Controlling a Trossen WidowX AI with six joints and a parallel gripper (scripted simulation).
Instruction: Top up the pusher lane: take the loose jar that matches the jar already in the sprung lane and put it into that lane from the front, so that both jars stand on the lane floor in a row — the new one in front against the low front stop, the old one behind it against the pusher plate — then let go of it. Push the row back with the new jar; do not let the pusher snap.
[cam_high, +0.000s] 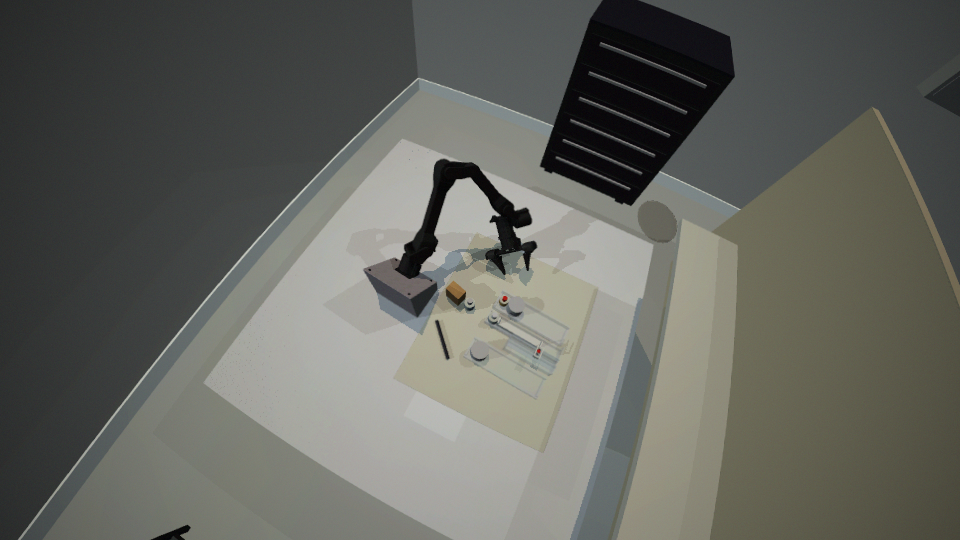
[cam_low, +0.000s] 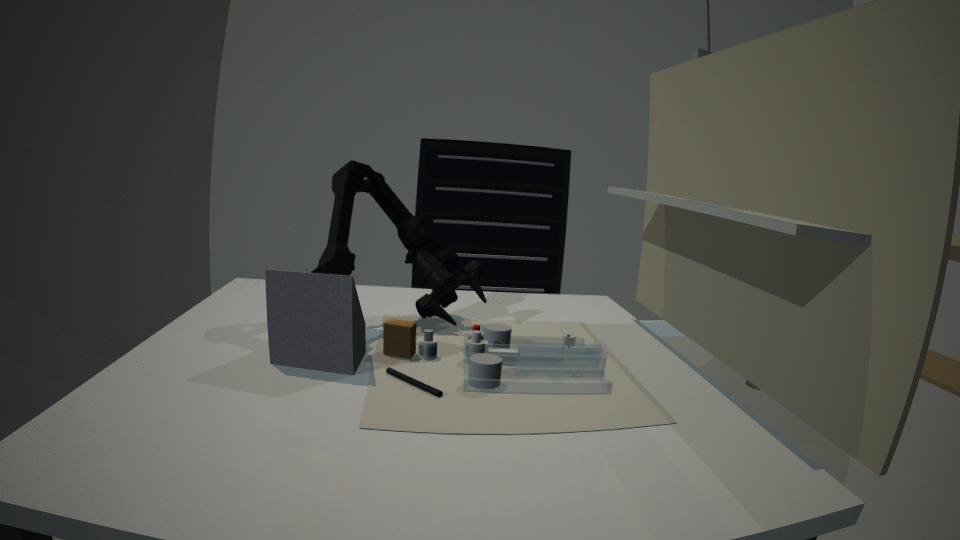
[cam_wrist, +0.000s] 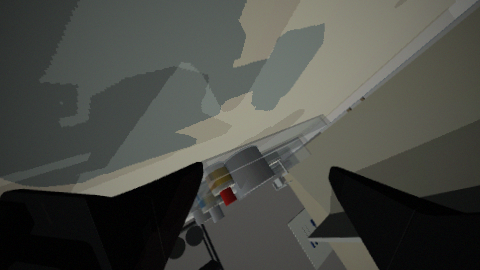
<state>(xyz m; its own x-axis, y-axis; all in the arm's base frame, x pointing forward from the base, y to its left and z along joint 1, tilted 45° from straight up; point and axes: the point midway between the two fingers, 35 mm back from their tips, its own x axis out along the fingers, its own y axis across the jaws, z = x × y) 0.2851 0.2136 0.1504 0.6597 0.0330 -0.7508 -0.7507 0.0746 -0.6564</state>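
Right now the brown box is 140 mm behind my gripper tip, 190 mm to the right of it and 10 mm below it. Round my gripper tip: black pen 90 mm behind, 350 mm to the right, 40 mm below; then pusher lane rack 170 mm ahead, 210 mm to the right, 30 mm below; then pusher plate 130 mm ahead, 210 mm to the right.
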